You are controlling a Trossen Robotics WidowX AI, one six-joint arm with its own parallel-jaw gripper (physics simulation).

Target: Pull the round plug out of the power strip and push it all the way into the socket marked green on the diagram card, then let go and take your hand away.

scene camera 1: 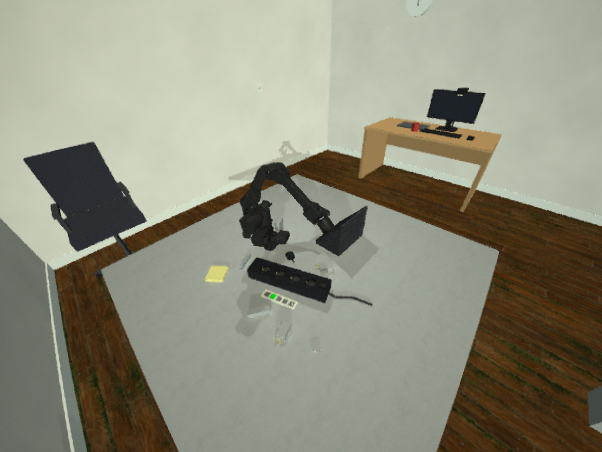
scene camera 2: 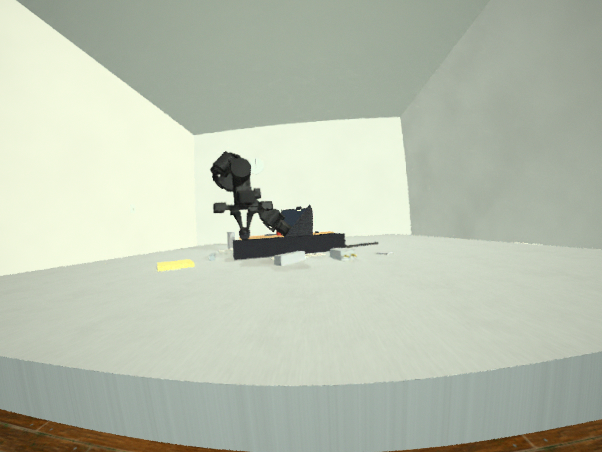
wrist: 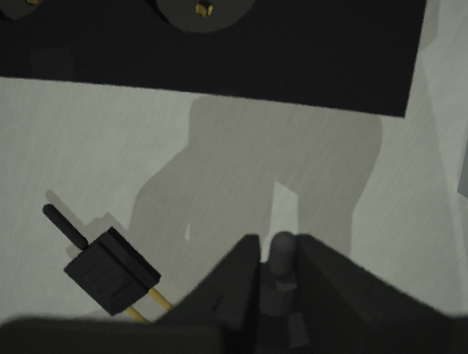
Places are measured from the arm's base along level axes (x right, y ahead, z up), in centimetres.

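Where they show: gripper, fingertip midpoint: (scene camera 1: pixel 268 250) (scene camera 2: pixel 245 233) (wrist: pixel 276 248); arm's base, link origin: (scene camera 1: pixel 329 230) (scene camera 2: pixel 289 232).
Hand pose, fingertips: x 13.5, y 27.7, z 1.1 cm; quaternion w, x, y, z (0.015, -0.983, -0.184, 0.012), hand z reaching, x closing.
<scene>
Things, the pixels of their top centre, and the offset from my fingertips. "spot": a spot on its surface instead.
- dark round plug, top centre: (scene camera 2: pixel 244 227) dx +1.5, dy -5.1, dz +2.2 cm
- black power strip, top centre: (scene camera 2: pixel 289 236) (scene camera 1: pixel 287 274) dx -14.3, dy +4.4, dz -1.5 cm
- diagram card, top centre: (scene camera 1: pixel 278 298) dx -16.3, dy +12.5, dz -6.6 cm
- green mark, surface spot: (scene camera 1: pixel 273 296) spot: dx -13.9, dy +12.9, dz -6.6 cm
- black square plug, top centre: (wrist: pixel 121 293) (scene camera 1: pixel 289 253) dx -4.7, dy -7.7, dz -5.3 cm
- cable, surface spot: (scene camera 1: pixel 352 298) spot: dx -38.5, dy -3.6, dz -6.1 cm
- Yellow pad, top centre: (scene camera 2: pixel 174 262) (scene camera 1: pixel 216 272) dx +13.0, dy +19.1, dz -5.6 cm
- pale plug, top centre: (scene camera 2: pixel 343 249) (scene camera 1: pixel 282 330) dx -26.3, dy +21.8, dz -4.5 cm
- pale block, top centre: (scene camera 2: pixel 290 253) (scene camera 1: pixel 258 310) dx -14.5, dy +21.0, dz -4.7 cm
My gripper (scene camera 2: pixel 244 226) (wrist: pixel 276 248) is shut on the dark round plug (scene camera 2: pixel 244 234) (wrist: pixel 277 297), which hangs beyond the strip's long edge, near its end, in the wrist view. The fingertips and plug cannot be made out in scene camera 1. The black power strip (scene camera 1: pixel 289 284) (scene camera 2: pixel 290 247) (wrist: pixel 300 65) lies on the grey table; two of its round sockets show partly in the wrist view. The diagram card (scene camera 1: pixel 285 301) lies in front of it in scene camera 1, with a green mark (scene camera 1: pixel 273 296) in the second cell from the left.
A black square plug (scene camera 1: pixel 290 256) (wrist: pixel 112 272) lies beside the strip. A cable (scene camera 1: pixel 352 299) leaves the strip's right end. A dark upright panel (scene camera 1: pixel 350 231) (scene camera 2: pixel 302 221) stands behind. Yellow pad (scene camera 1: pixel 216 274) (scene camera 2: pixel 175 265), pale plug (scene camera 1: pixel 282 331) and pale block (scene camera 1: pixel 259 313) (scene camera 2: pixel 289 258) lie around.
</scene>
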